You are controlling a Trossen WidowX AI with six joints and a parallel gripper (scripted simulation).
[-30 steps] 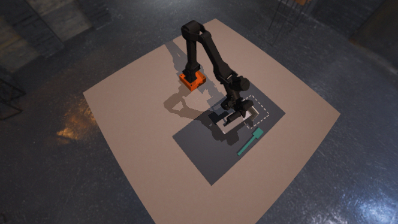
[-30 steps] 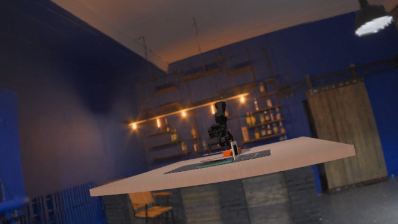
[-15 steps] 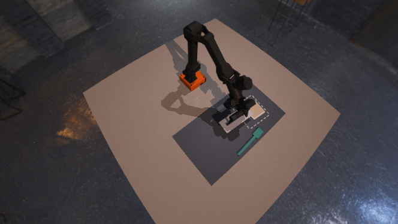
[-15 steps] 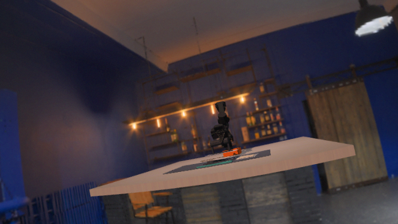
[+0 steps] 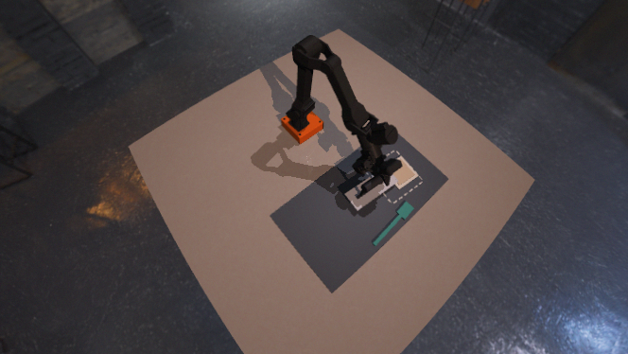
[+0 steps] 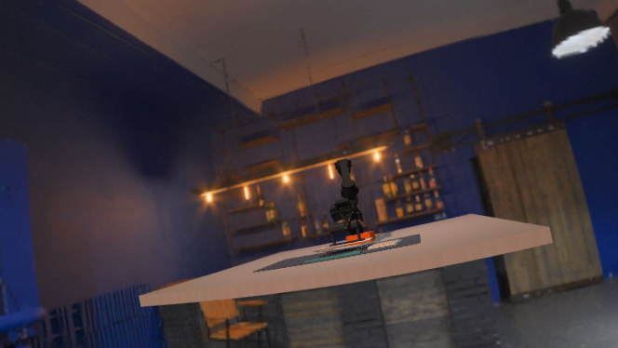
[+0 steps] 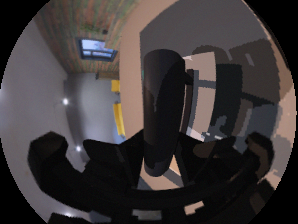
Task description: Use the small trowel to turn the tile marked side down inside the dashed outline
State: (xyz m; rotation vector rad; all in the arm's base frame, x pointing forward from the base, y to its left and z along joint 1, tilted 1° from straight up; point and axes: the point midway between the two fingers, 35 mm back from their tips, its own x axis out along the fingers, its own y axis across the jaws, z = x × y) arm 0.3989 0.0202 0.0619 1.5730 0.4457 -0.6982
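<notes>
My gripper tip is 110 mm short of the small teal trowel, 80 mm above it and 30 mm to the left of it. Also, from my gripper tip: square tile 130 mm to the left, 80 mm below; then dark grey mat 100 mm below, 50 mm to the right, 30 mm behind.
</notes>
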